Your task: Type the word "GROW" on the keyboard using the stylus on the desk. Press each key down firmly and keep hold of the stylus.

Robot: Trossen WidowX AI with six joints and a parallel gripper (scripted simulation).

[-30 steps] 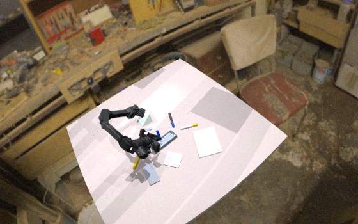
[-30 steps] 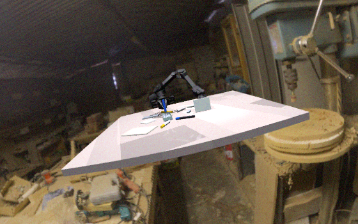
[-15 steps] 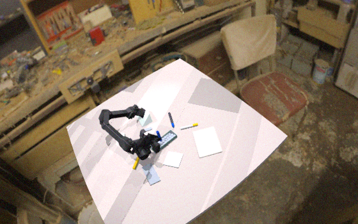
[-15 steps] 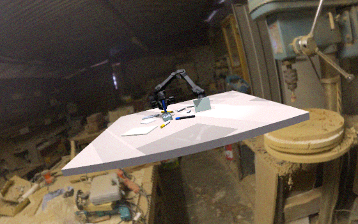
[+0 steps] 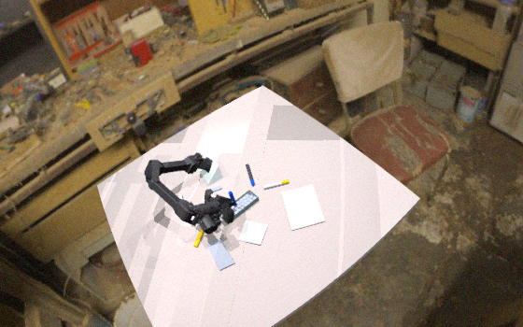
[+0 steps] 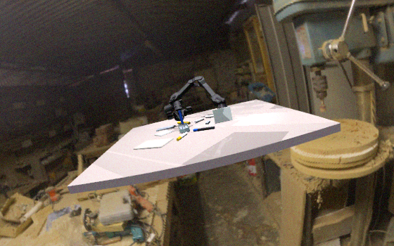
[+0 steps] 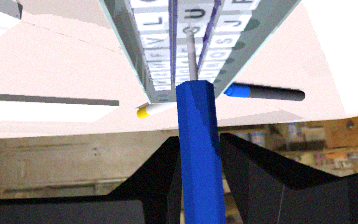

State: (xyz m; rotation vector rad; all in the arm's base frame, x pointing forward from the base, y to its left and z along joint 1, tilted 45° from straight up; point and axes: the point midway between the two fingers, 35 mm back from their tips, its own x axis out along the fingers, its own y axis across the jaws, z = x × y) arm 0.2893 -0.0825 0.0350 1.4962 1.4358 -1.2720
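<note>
Now: gripper tip 9 cm past the blue-capped pen, 16 cm to the right of it and 6 cm above it. Round my gripper tip: blue stylus: 1 cm below; yellow marker: 2 cm behind, 20 cm to the right, 6 cm below; yellow-capped pen: 4 cm ahead, 23 cm to the left, 6 cm below.
</note>
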